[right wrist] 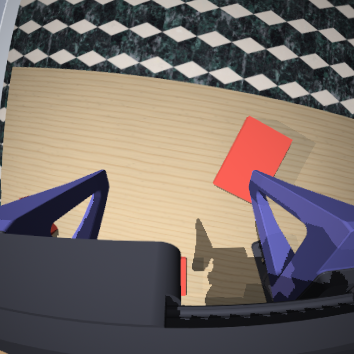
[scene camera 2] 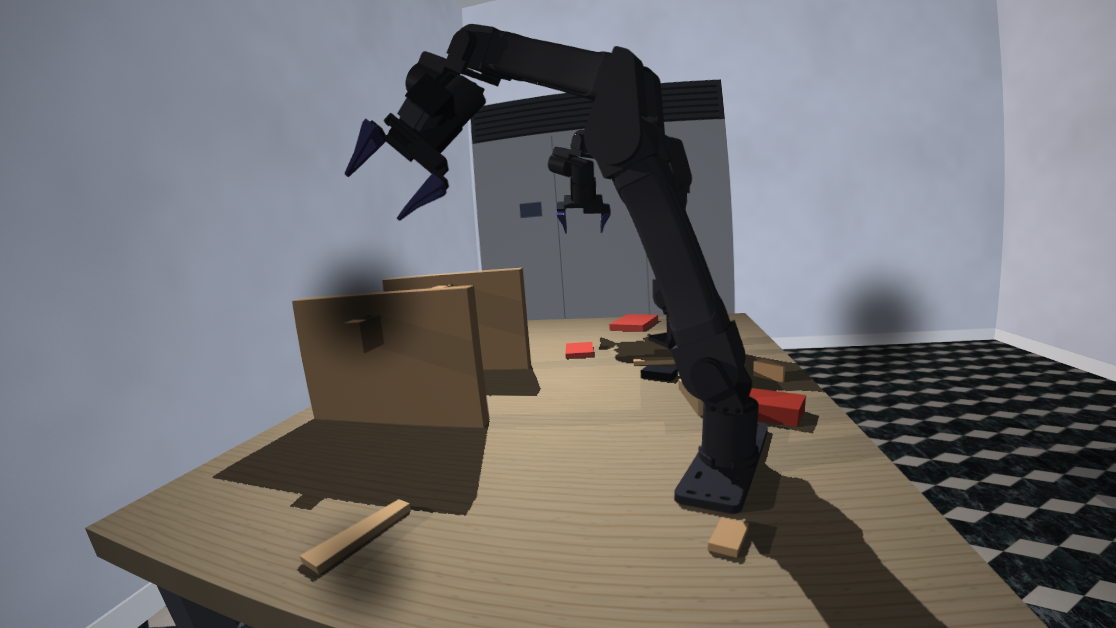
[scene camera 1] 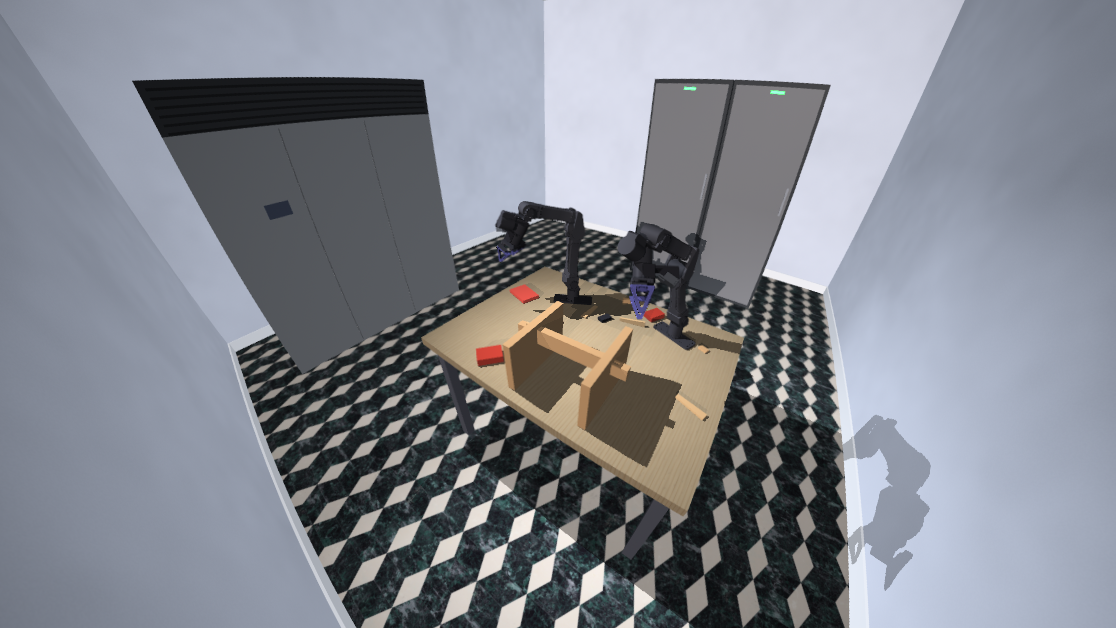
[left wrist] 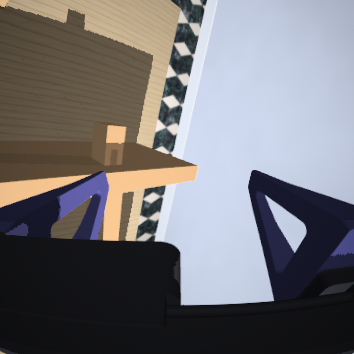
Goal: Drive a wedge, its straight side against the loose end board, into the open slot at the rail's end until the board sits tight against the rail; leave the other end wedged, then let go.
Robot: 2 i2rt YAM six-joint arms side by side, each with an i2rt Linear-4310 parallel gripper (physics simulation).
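Frame: origin at the left arm's base, x right, y back, z down, level; centimetres.
Seen in the pictures: left gripper, fingertip midpoint: (scene camera 2: 371,197) (scene camera 1: 640,316) (left wrist: 177,178); right gripper, fingertip midpoint: (right wrist: 178,177) (scene camera 2: 583,232) (scene camera 1: 506,257); left arm's base at its link origin: (scene camera 2: 727,461) (scene camera 1: 673,335); right arm's base at its link origin: (scene camera 1: 572,300).
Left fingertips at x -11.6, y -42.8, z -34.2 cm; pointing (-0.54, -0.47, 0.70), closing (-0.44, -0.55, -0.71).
Observation:
Offsets run from my left fingertips to a thing's top centre. "pt": to the spot under its first point.
Two upright boards stand on the table, joined by a wooden rail {dz +15.7, dx +17.0, dy -12.4 cm} (scene camera 1: 569,347) (left wrist: 112,215). The near-side board {dz +13.6, dx +3.4, dy -6.6 cm} (scene camera 1: 585,404) (scene camera 2: 390,382) (left wrist: 160,175) has a rail end {pt dz +19.1, dx +0.2, dy -3.7 cm} (scene camera 2: 373,334) (left wrist: 108,142) sticking through it; a dark notch shows there in the left wrist view. The far board {dz +13.6, dx +30.2, dy -18.0 cm} (scene camera 1: 509,368) (scene camera 2: 503,328) is partly hidden. A thin wooden strip {dz +33.3, dx -18.2, dy +15.1 cm} (scene camera 1: 691,406) (scene camera 2: 355,538) and a small wooden block {dz +33.4, dx -2.4, dy +46.0 cm} (scene camera 1: 703,349) (scene camera 2: 728,538) lie loose; I cannot tell which is a wedge. My left gripper (scene camera 2: 374,196) (left wrist: 177,178) is open above the boards. My right gripper (scene camera 1: 506,256) (scene camera 2: 583,231) (right wrist: 178,177) is open above the table.
Red blocks lie at the table's back left (scene camera 1: 524,293) (right wrist: 250,155), beside the far board {dz +31.1, dx +43.4, dy -32.8 cm} (scene camera 1: 490,356) and by the left arm's base (scene camera 1: 654,314) (scene camera 2: 780,406). A small black item {dz +32.7, dx +38.8, dy +24.2 cm} (scene camera 1: 604,318) (scene camera 2: 659,374) and another strip {dz +31.4, dx +29.0, dy +33.0 cm} (scene camera 1: 632,321) lie between the arm bases.

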